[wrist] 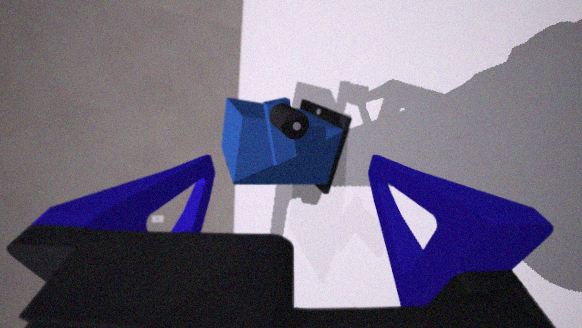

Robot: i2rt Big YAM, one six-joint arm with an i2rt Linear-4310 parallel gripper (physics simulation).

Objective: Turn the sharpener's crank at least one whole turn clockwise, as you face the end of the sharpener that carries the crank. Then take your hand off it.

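Places are measured from the arm's base along level axes (x ahead, y left, z up), in millimetres.
Pixels of known places: gripper, fingertip midpoint: [291,163].
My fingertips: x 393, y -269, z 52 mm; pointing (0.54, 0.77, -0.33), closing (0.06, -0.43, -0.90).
For each thing: its top centre in the pictures, then the offset to it from my fingertips. "*": a spot on its surface instead. Level surfaces: height alone.
- blue sharpener, surface spot: [315,155] * 81 mm down, 5 mm ahead, 104 mm left
- round black knob, middle of its top: [275,118] 8 mm down, 33 mm ahead, 50 mm left
- white table top, its level: 118 mm down
The blue sharpener [315,155] stands on its black base [339,160] near the middle of the wrist view, beyond the fingertips. Its crank has a round black knob [290,121] with a light dot at its end, facing the camera, near the top of the sharpener. Part of the crank arm [280,147] shows below the knob, in blue close to that of the body. My gripper [291,163] is wide open, with one dark blue finger low on each side of the sharpener. Nothing is between its fingertips, and the knob is apart from both fingers.
The white table top [280,45] ends at a straight edge left of centre. The grey-brown floor [110,90] shows beyond it, with a small light plate [157,219] seen through the left finger's opening. Grey shadows of the arm and sharpener fall on the table at the right.
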